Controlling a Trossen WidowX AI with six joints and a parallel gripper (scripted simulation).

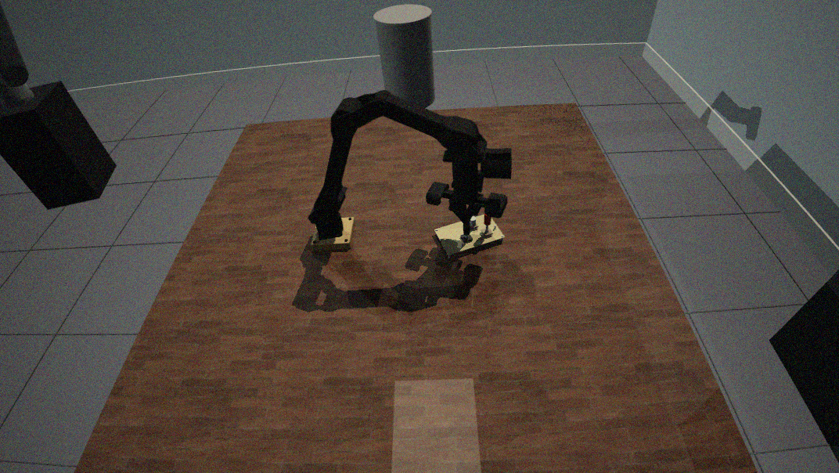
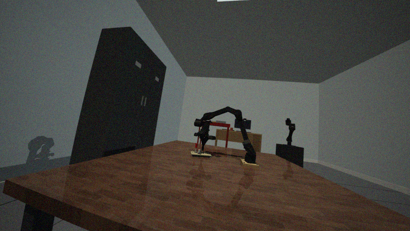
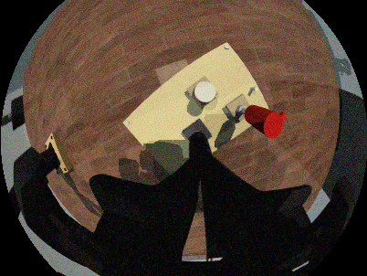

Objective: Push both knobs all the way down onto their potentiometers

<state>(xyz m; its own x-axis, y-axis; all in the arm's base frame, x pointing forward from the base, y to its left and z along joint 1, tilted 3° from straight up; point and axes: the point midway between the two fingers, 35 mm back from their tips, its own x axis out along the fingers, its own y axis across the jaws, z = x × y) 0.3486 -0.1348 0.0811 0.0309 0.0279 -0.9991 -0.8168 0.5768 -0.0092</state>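
The red knob is 6 cm ahead of my gripper tip. Also, from my gripper tip: dark knob: 2 cm below.
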